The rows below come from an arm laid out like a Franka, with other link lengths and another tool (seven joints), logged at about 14 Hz.
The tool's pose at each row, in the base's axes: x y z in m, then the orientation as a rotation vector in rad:
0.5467 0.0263 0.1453 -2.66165 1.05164 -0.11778
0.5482 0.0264 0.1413 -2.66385 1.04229 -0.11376
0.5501 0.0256 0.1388 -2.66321 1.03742 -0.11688
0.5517 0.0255 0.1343 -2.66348 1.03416 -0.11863
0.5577 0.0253 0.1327 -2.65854 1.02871 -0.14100
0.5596 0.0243 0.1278 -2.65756 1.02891 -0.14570
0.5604 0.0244 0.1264 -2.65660 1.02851 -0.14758
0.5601 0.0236 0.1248 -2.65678 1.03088 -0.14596
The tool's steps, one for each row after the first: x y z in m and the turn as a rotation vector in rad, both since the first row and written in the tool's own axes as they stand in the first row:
0.0011 0.0001 0.0041 0.00033 -0.00403 -0.00607
0.0031 0.0001 0.0067 0.00320 -0.00323 -0.00923
0.0045 0.0004 0.0112 0.00442 -0.00272 -0.01151
0.0091 -0.0030 0.0138 0.01536 0.00933 -0.01570
0.0113 -0.0021 0.0186 0.01714 0.01218 -0.01575
0.0118 -0.0023 0.0201 0.01851 0.01306 -0.01592
0.0122 -0.0011 0.0214 0.01723 0.01255 -0.01432

